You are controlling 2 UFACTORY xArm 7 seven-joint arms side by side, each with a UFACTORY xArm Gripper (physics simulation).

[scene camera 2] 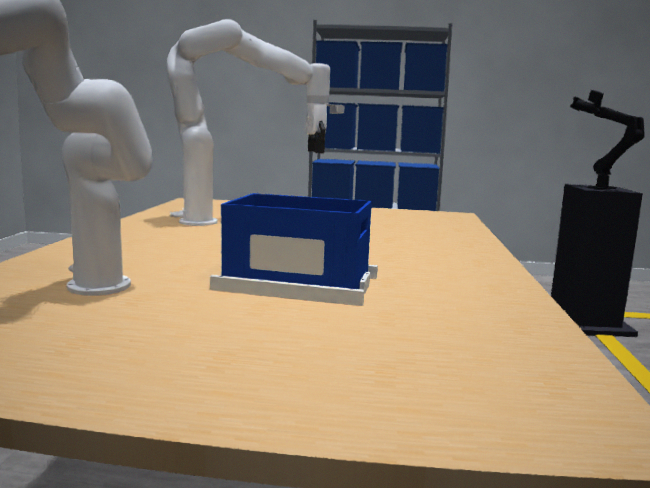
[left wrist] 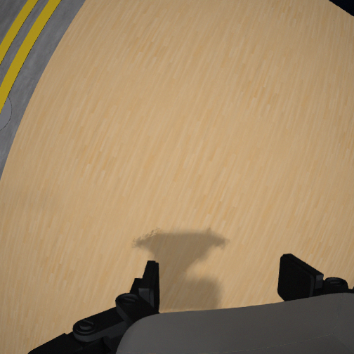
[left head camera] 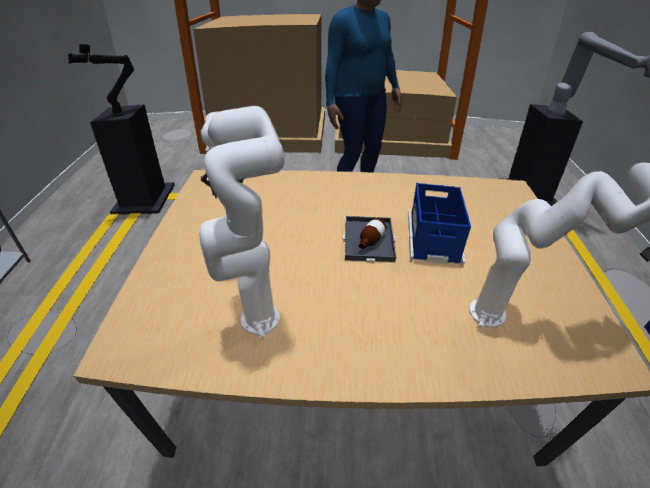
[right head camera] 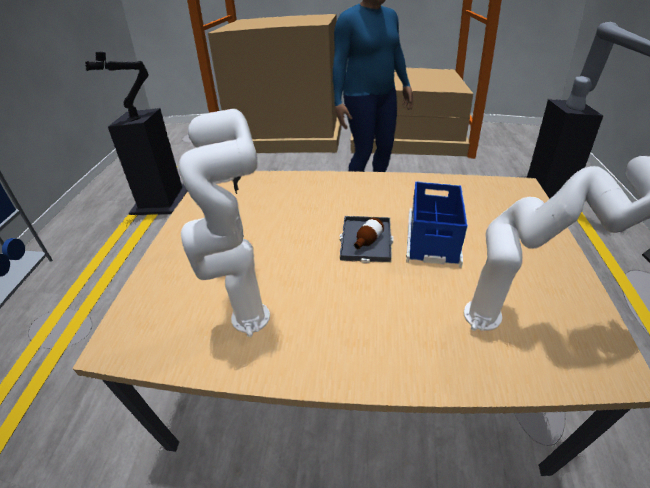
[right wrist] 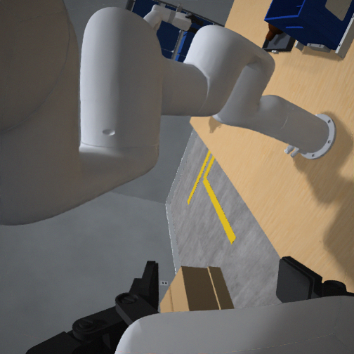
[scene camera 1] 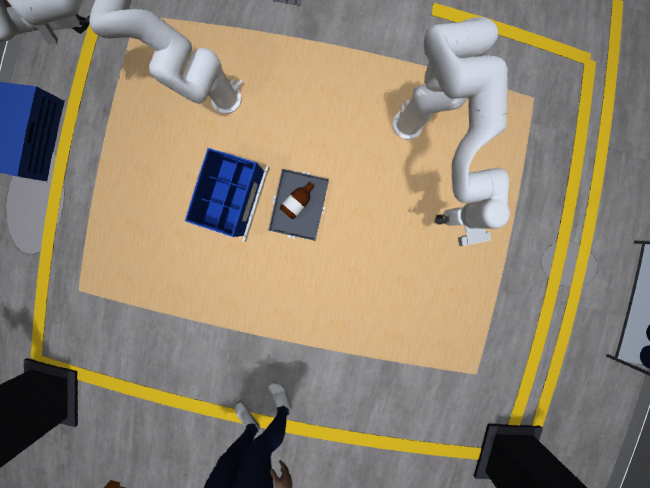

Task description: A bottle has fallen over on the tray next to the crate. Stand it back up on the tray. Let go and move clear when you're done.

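Where they show: left gripper, fingertip midpoint: [scene camera 2: 315, 152]; left arm's base, link origin: [scene camera 2: 198, 222] [left head camera: 260, 319] [right head camera: 250, 317] [scene camera 1: 407, 124]; right arm's base, link origin: [scene camera 2: 99, 286] [left head camera: 487, 312] [right head camera: 482, 315] [scene camera 1: 226, 99].
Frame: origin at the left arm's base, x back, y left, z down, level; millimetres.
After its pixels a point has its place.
Observation:
A brown bottle with a white label [left head camera: 372, 233] @(x -195, y -485, z -72 mm) [right head camera: 369, 233] @(x -194, y -490, z -71 mm) [scene camera 1: 297, 200] @(x -230, y -498, z -78 mm) lies on its side on the dark grey tray [left head camera: 352, 253] @(x -186, y -402, z -5 mm) [right head camera: 348, 254] @(x -182, y -402, z -4 mm) [scene camera 1: 309, 229] @(x -345, y -477, z -5 mm). In scene camera 1 its neck points to the upper right. The blue crate [left head camera: 439, 241] @(x -42, y -682, z -95 mm) [right head camera: 437, 241] @(x -38, y -687, z -96 mm) [scene camera 1: 197, 202] @(x -168, y -859, z -128 mm) [scene camera 2: 294, 257] @(x -126, y -843, z -80 mm) stands beside the tray. My left gripper [left wrist: 220, 278] [scene camera 1: 439, 219] @(x -398, y 0, z -237 mm) is open and empty, high above the table, well apart from the tray. My right gripper [right wrist: 219, 280] is open and empty, out beyond the table's edge. In scene camera 2 the crate hides the tray and the bottle.
The crate sits against low white rails [scene camera 2: 286, 290] @(x -110, y -848, z -16 mm) on the wooden table [left head camera: 336, 336] @(x 146, y -203, z 0 mm) [scene camera 1: 252, 283] @(x -515, y -749, z 0 mm). A person [left head camera: 359, 68] stands behind the table. Black pedestals [left head camera: 131, 157] [scene camera 2: 595, 252] carry other arms around it. A shelf unit [scene camera 2: 382, 93] with blue bins stands against the wall.

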